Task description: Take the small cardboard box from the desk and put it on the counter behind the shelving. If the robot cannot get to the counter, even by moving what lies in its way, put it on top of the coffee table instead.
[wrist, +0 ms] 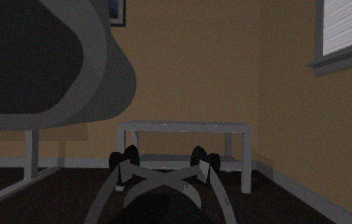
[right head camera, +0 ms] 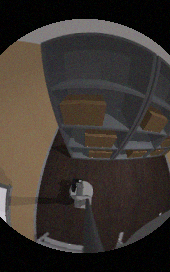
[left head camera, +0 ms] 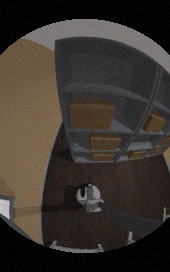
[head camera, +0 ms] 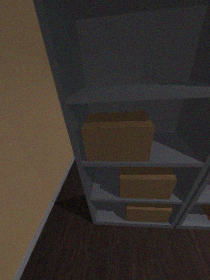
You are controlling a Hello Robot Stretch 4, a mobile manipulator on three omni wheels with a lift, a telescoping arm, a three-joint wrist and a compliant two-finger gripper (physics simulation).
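Frame: origin at the robot's base, x back, y down, z right, level; millimetres.
Seen in the pictures: gripper, fingertip midpoint: (wrist: 165, 158) (right head camera: 71, 200) (left head camera: 82, 205).
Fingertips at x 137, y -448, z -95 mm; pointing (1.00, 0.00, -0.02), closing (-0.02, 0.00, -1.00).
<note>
Offsets run from my fingertips to a thing's middle. "spot": to the spot under its first point.
My gripper (wrist: 165, 158) is open and empty in the wrist view, its two dark fingertips well apart. A low grey-white table (wrist: 185, 127), which looks like the coffee table, stands beyond it against the wall. A pale leg @(spot: dy +274, dx +1348, dz +936 mm) (wrist: 31, 155), perhaps the desk's, stands at the left; its top is hidden. Tall grey shelving (head camera: 140, 93) (left head camera: 95, 86) (right head camera: 95, 84) stands in front of the head cameras. The small cardboard box on the desk and the counter do not show in these views.
A large carton @(dy -650, dx -998, dz +118 mm) (head camera: 117, 142) (left head camera: 91, 117) (right head camera: 83, 113) sits on a middle shelf, with a smaller carton @(dy -193, dx -989, dz +356 mm) (head camera: 147, 186) (left head camera: 105, 144) (right head camera: 100, 140) below. A tan wall (head camera: 30, 125) runs left of the shelving, with dark floor between. A window @(spot: dy -507, dx +783, dz -863 mm) (wrist: 337, 25) is at the right.
</note>
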